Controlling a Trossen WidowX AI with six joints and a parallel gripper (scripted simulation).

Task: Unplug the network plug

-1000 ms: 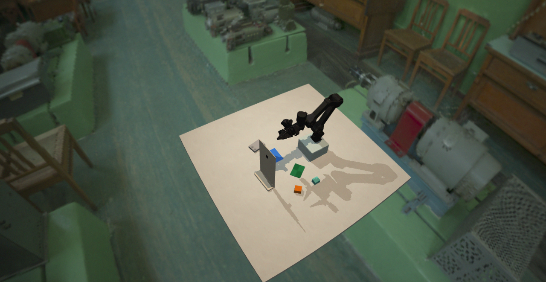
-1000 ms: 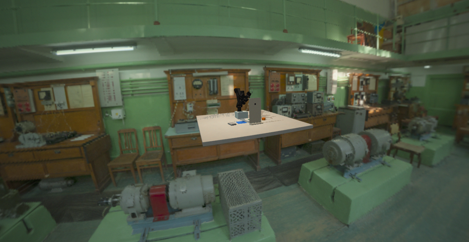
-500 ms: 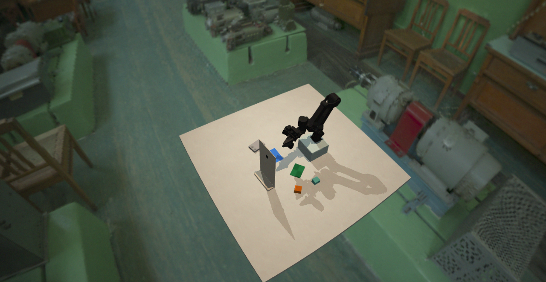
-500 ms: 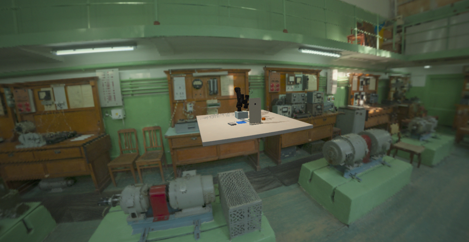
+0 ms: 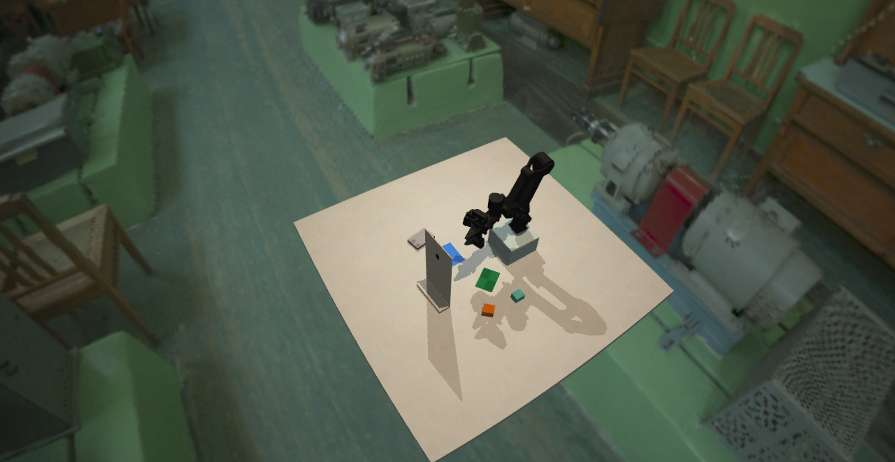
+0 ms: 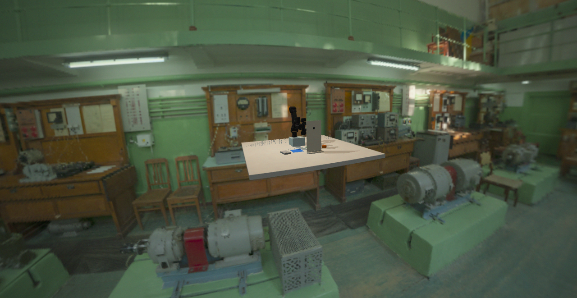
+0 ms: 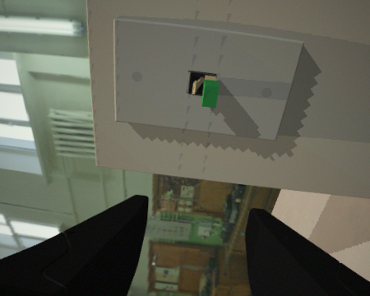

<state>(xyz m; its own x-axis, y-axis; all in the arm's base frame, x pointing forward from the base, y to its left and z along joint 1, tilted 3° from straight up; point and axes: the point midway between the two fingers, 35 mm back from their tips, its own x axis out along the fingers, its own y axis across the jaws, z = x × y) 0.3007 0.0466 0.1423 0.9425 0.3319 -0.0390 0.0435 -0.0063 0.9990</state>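
My gripper tip is now 11 cm short of the plug and 1 cm to the right of it. From my gripper tip the other things lie so: blue square (25 cm below, 14 cm to the right); green square (25 cm below, 9 cm behind, 6 cm to the left); upright grey panel (13 cm ahead, 10 cm below, 1 cm to the left).
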